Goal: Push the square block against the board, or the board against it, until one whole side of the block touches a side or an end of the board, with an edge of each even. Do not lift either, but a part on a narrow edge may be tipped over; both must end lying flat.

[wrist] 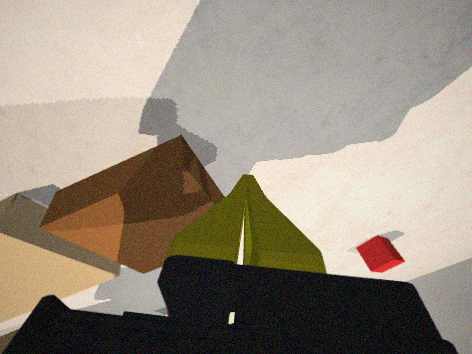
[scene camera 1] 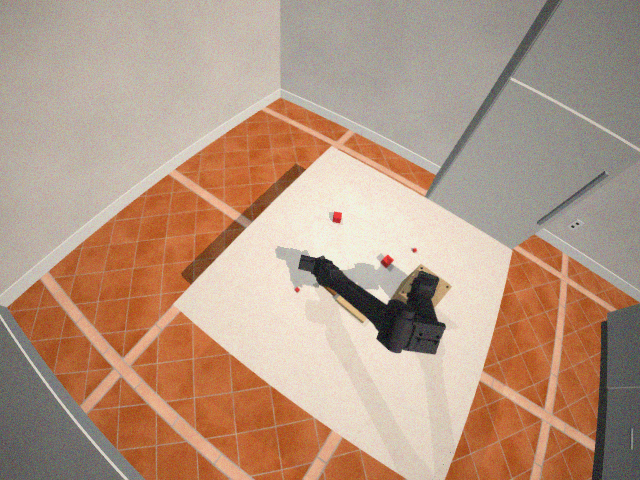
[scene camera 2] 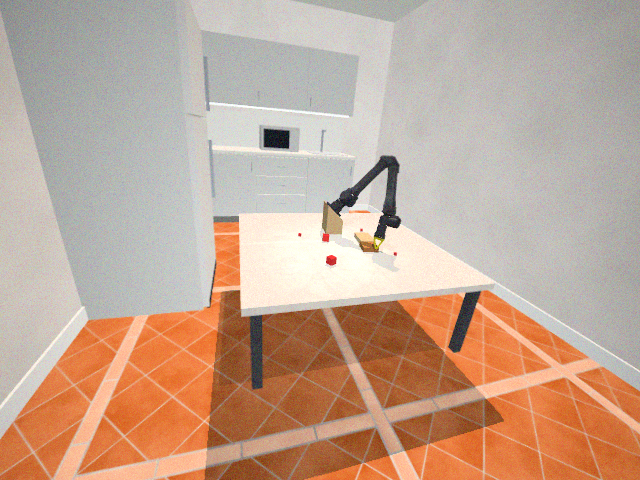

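Where they show: gripper, fingertip midpoint: [wrist: 247, 182] [scene camera 2: 375, 249]; arm's base, origin of the base link: [scene camera 1: 424, 286] [scene camera 2: 333, 210].
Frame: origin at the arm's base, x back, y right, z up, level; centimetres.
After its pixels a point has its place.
The brown square block [wrist: 135, 205] @[y -13.4, x -37.4, z -12.9 cm] [scene camera 2: 369, 248] @[y -7.8, x -40.1, z -13.5 cm] lies flat; in scene camera 1 the arm largely hides it. The pale wooden board [wrist: 45, 272] @[y -13.4, x -26.7, z -12.9 cm] [scene camera 2: 363, 238] @[y -12.1, x -25.5, z -12.9 cm] [scene camera 1: 350, 308] @[y -18.7, x -23.5, z -12.9 cm] lies flat beside it. In the wrist view their facing sides are very close; whether they touch fully is hard to tell, and their corners look offset at the visible end. My gripper [wrist: 247, 182] @[y -10.0, x -43.7, z -12.7 cm] [scene camera 2: 376, 248] @[y -10.0, x -43.7, z -12.7 cm] is shut and empty, its yellow-green fingers pointing down by the block's side away from the board. Contact between fingertips and block is unclear. The fingers are hidden in scene camera 1.
A small red cube [wrist: 380, 254] [scene camera 2: 395, 253] @[y -21.6, x -48.5, z -14.6 cm] [scene camera 1: 296, 289] @[y -22.1, x -48.3, z -14.2 cm] lies near the gripper. Larger red cubes stand farther off, one [scene camera 1: 337, 217] @[y 20.9, x -48.6, z -11.8 cm] [scene camera 2: 331, 260] @[y 23.4, x -51.4, z -12.8 cm] out on the white table [scene camera 1: 248, 330] @[y -47.3, x -57.1, z -15.8 cm] and one [scene camera 1: 387, 260] @[y 11.0, x -16.9, z -11.8 cm] [scene camera 2: 325, 237] @[y 12.7, x -18.4, z -13.0 cm] by the arm's wooden mount [scene camera 2: 331, 222] @[y 3.5, x -6.5, z -7.0 cm].
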